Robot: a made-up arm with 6 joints.
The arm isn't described. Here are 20 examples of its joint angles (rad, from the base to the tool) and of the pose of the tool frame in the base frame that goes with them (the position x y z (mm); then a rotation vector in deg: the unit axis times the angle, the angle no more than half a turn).
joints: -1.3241 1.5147 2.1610 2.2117 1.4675 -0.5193
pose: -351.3 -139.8 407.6 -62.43 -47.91 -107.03
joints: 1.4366 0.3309 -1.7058 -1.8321 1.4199 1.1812
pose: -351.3 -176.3 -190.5 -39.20 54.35 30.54
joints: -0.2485 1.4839 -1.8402 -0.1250 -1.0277 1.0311
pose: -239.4 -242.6 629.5 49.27 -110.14 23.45
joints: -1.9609 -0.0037 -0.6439 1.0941 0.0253 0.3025
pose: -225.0 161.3 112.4 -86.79 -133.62 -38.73
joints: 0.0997 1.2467 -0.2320 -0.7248 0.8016 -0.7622
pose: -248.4 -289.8 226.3 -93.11 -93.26 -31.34
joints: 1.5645 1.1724 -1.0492 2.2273 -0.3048 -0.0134
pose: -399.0 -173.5 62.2 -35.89 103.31 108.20
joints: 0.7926 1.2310 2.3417 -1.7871 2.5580 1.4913
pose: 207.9 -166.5 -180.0 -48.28 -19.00 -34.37
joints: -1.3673 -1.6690 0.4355 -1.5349 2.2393 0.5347
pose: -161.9 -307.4 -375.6 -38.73 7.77 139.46
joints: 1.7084 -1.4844 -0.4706 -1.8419 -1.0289 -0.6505
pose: 253.4 -6.0 428.6 -133.46 18.04 3.85
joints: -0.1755 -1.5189 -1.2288 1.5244 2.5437 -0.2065
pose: 28.9 -462.2 253.9 49.58 -122.66 42.13
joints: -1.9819 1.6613 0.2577 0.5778 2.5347 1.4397
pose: -170.6 -175.0 271.8 -104.39 -59.01 -95.80
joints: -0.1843 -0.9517 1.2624 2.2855 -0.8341 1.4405
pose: -77.6 -202.2 -12.2 -10.07 76.90 -125.39
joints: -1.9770 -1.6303 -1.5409 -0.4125 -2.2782 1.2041
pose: -231.1 192.0 83.1 34.21 147.19 35.52
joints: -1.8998 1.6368 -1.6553 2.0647 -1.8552 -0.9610
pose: -203.1 -190.5 -24.7 116.38 -14.21 131.59
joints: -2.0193 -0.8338 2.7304 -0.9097 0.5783 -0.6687
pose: 196.5 -295.7 67.5 -84.87 70.17 50.82
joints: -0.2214 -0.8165 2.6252 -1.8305 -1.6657 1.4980
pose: -119.6 349.4 8.2 34.25 142.94 -67.61
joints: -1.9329 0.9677 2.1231 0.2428 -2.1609 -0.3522
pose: 186.0 -59.3 136.0 45.86 0.00 31.28
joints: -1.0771 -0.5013 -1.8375 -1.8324 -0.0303 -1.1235
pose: -151.1 120.0 -21.5 109.88 11.97 110.22
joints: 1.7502 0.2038 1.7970 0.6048 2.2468 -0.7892
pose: -99.0 -70.9 46.0 -90.71 -132.03 28.92
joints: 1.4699 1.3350 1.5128 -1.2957 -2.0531 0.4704
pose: 106.7 -508.6 -226.6 -111.36 59.67 57.72
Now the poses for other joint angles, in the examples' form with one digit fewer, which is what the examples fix.
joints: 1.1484 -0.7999 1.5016 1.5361 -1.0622 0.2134
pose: 21 -209 279 -62.5 -37.9 -94.8
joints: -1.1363 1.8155 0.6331 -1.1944 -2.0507 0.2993
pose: -185 158 -350 -13.8 22.6 93.1
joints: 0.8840 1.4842 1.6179 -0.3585 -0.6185 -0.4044
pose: -250 -402 -109 39.1 -151.1 -59.4
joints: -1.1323 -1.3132 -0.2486 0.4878 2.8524 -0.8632
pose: -125 -239 -22 -22.0 -90.6 147.7
